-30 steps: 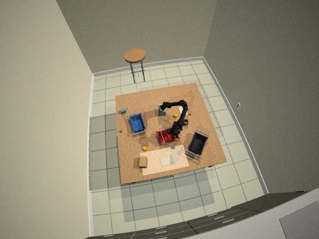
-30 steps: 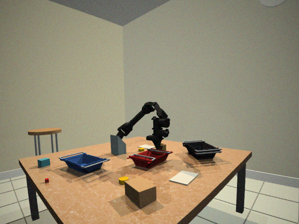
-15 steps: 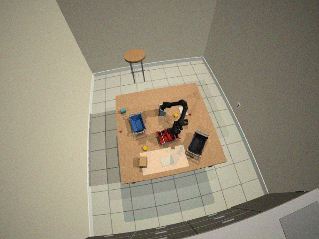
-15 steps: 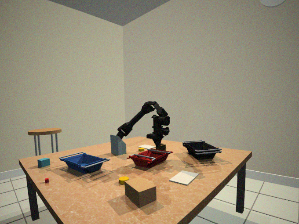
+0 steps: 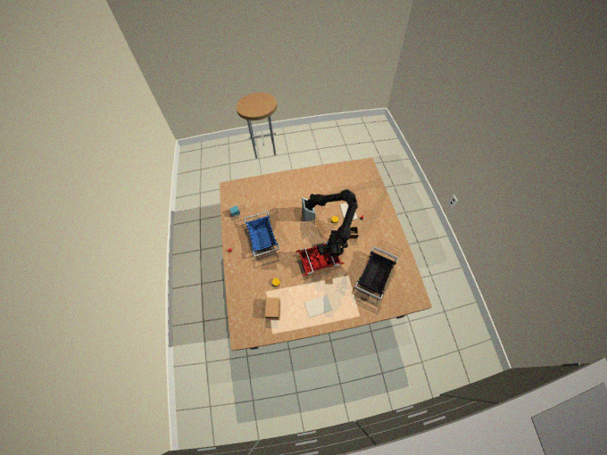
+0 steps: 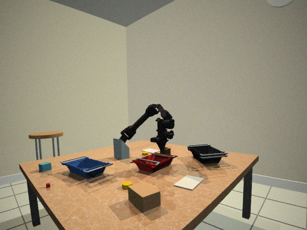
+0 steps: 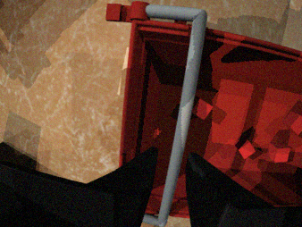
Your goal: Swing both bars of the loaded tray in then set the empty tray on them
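The blue tray lies 460 mm to the right of my gripper tip, 190 mm behind it and 50 mm below it. Round my gripper tip: teal block (670 mm to the right, 410 mm behind, 70 mm below); then small red cube (690 mm to the right, 100 mm behind, 80 mm below); then tan box (400 mm to the right, 330 mm ahead, 60 mm below).
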